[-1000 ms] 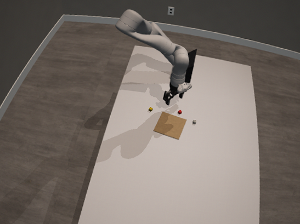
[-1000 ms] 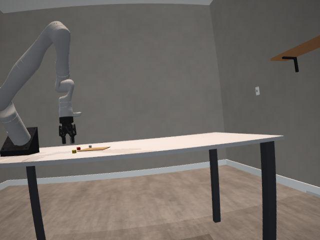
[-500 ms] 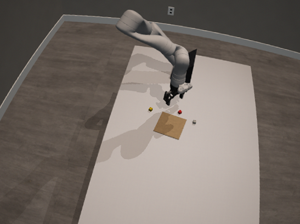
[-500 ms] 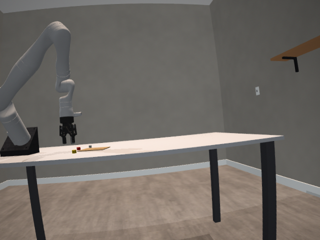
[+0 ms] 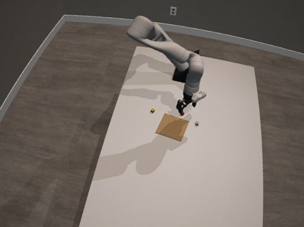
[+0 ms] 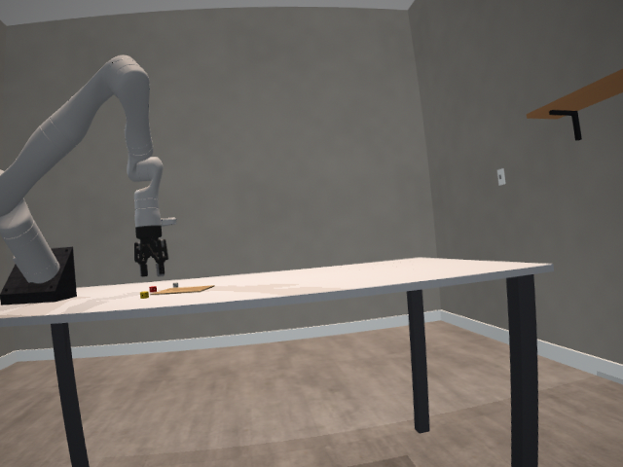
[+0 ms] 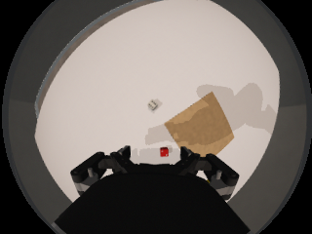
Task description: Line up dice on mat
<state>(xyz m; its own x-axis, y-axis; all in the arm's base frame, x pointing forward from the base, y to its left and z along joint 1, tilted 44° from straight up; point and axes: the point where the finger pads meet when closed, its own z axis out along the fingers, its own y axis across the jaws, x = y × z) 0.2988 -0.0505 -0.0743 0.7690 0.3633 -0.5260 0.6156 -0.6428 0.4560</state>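
The red die is 20 mm to the right of my hand and 40 mm below it. The rest, counted from my hand: yellow die: 180 mm to the right, 40 mm below; then square mat: 90 mm ahead, 70 mm to the right, 50 mm below; then white die: 60 mm ahead, 60 mm to the left, 40 mm below.
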